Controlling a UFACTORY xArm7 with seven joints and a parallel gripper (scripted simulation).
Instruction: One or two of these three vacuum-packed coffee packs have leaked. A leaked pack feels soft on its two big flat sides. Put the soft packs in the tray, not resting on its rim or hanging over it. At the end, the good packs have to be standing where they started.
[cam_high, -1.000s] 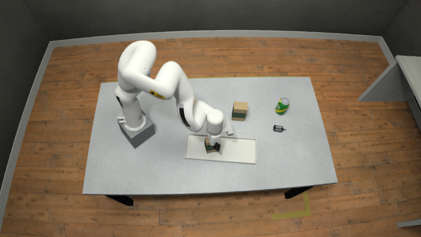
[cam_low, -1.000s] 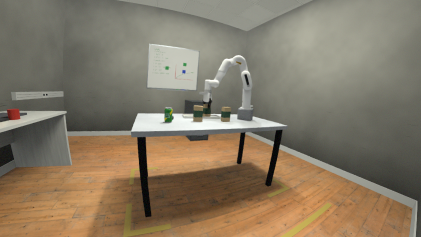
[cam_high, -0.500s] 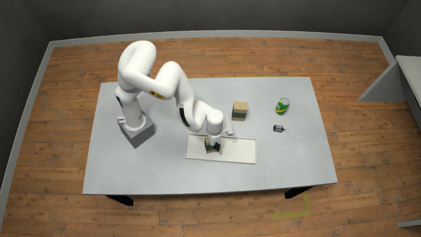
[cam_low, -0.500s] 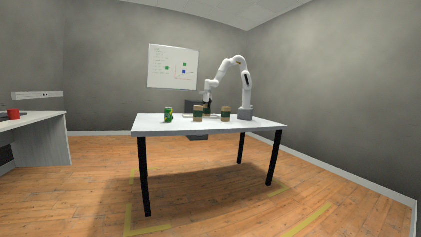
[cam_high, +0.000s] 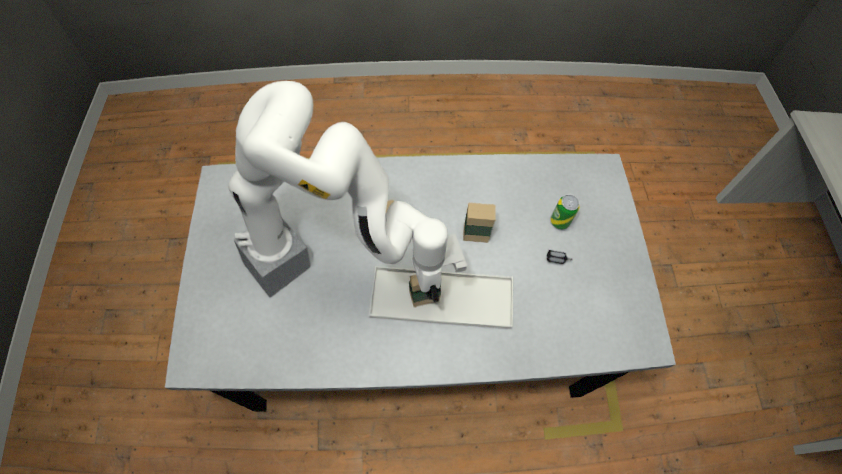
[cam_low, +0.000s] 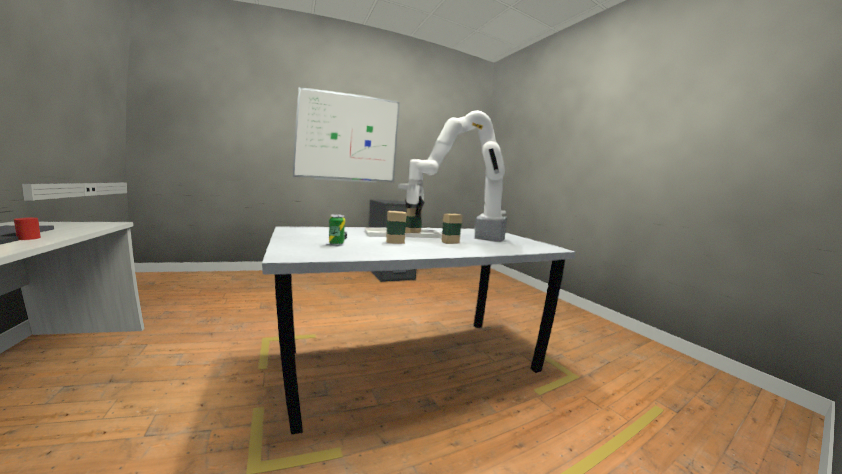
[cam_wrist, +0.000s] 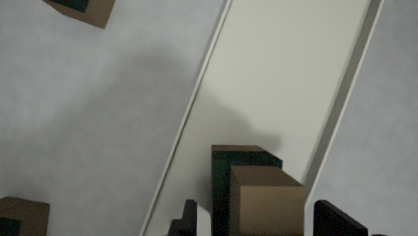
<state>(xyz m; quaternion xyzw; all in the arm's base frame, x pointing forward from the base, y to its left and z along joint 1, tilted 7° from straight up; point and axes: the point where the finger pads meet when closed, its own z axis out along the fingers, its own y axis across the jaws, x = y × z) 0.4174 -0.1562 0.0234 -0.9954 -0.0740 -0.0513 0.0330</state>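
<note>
My gripper is now 110 mm above the white tray, 50 mm short of it and 10 mm to the left of it. Round my hand: green soda can 450 mm ahead, 200 mm to the left, 50 mm below.
</note>
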